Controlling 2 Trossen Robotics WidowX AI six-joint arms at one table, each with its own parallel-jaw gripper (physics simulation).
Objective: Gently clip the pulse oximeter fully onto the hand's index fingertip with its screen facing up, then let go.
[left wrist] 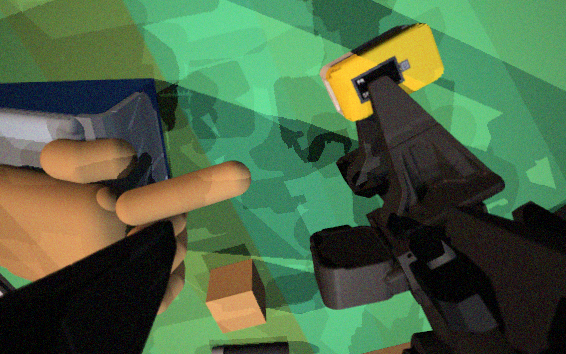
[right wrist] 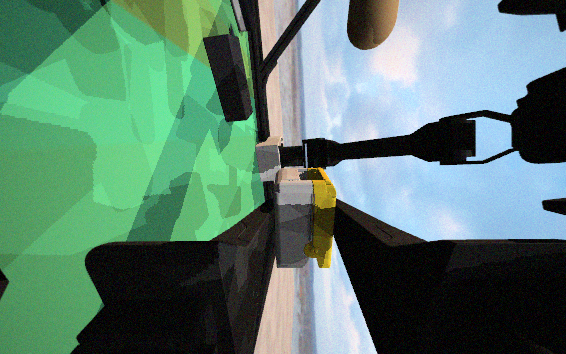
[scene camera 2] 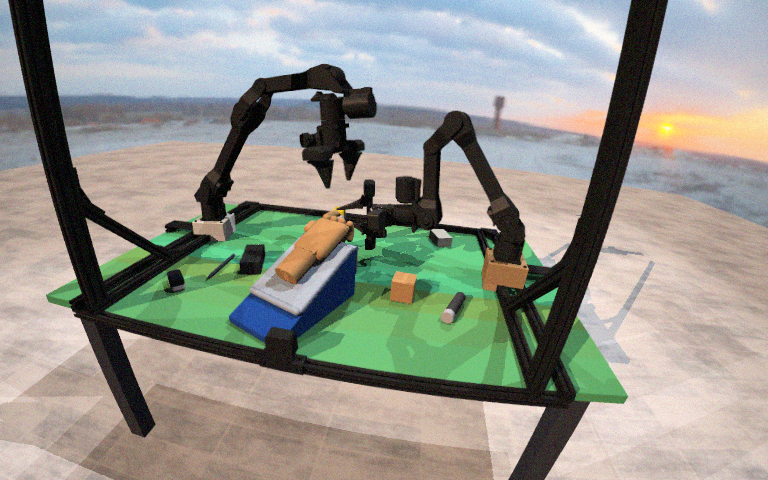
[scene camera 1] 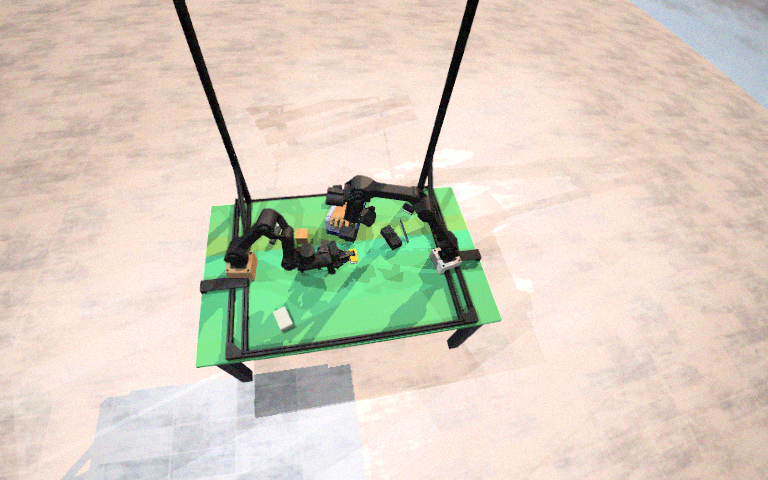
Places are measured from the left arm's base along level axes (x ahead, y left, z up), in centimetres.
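Pixels of known places: left gripper, fingertip midpoint: (left wrist: 311,227) (right wrist: 532,95) (scene camera 2: 338,184); right gripper, fingertip midpoint: (left wrist: 365,76) (right wrist: 302,205) (scene camera 1: 353,254); left arm's base at its link origin: (right wrist: 281,157) (scene camera 2: 213,217) (scene camera 1: 447,255); right arm's base at its link origin: (scene camera 2: 506,257) (scene camera 1: 239,261).
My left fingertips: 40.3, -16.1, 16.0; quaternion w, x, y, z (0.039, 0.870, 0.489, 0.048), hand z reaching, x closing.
Observation:
For each thing: its top centre in the pictures, then the offset to it from my left fingertips, as dx, dy, dz. "*": a spot on its surface instead.
- blue wedge at a spot on its surface: (scene camera 2: 287,310) * -7.6, -30.0, -16.9
- grey pulse oximeter at its top centre: (left wrist: 390,78) (right wrist: 333,216) (scene camera 2: 339,207) (scene camera 1: 353,254) +0.2, +6.0, -8.0
- orange cube at its top centre: (left wrist: 236,313) (scene camera 2: 404,277) (scene camera 1: 301,233) +16.1, -16.3, -16.9
- grey block at its top centre: (scene camera 2: 441,233) (scene camera 1: 282,317) +33.3, +17.8, -18.9
- dark cylinder at its top centre: (scene camera 2: 455,301) (scene camera 1: 275,232) +26.8, -22.3, -19.1
- black box at its top centre: (right wrist: 243,80) (scene camera 2: 252,252) (scene camera 1: 391,235) -22.0, -3.1, -18.4
- pen at its top centre: (scene camera 2: 220,264) (scene camera 1: 404,229) -30.1, -5.8, -20.9
- small black item at its top centre: (scene camera 2: 174,274) (right wrist: 251,10) (scene camera 1: 409,206) -37.1, -15.9, -18.6
A tan model hand (scene camera 2: 315,243) (scene camera 1: 338,216) lies on a grey pad on a blue wedge (scene camera 2: 287,310). Its index finger (left wrist: 187,193) sticks out over the table, and the fingertip (right wrist: 373,21) shows in the right wrist view. My right gripper (scene camera 1: 346,255) (scene camera 2: 346,208) (right wrist: 302,205) is shut on the yellow and grey pulse oximeter (scene camera 1: 353,255) (scene camera 2: 338,210) (left wrist: 422,46) (right wrist: 320,211). It holds the oximeter level in the air, screen up, a short way off the fingertip and apart from it. My left gripper (scene camera 2: 338,180) (scene camera 1: 350,230) is open and empty, high above the hand.
On the table are an orange cube (scene camera 2: 403,287) (scene camera 1: 301,234) (left wrist: 236,298), a grey block (scene camera 2: 441,237) (scene camera 1: 283,318), a dark cylinder (scene camera 2: 453,308), a black box (scene camera 2: 253,258) (scene camera 1: 391,236) (right wrist: 229,77), a pen (scene camera 2: 220,267) (scene camera 1: 404,230) and a small black item (scene camera 2: 175,280). Black frame rails edge the table.

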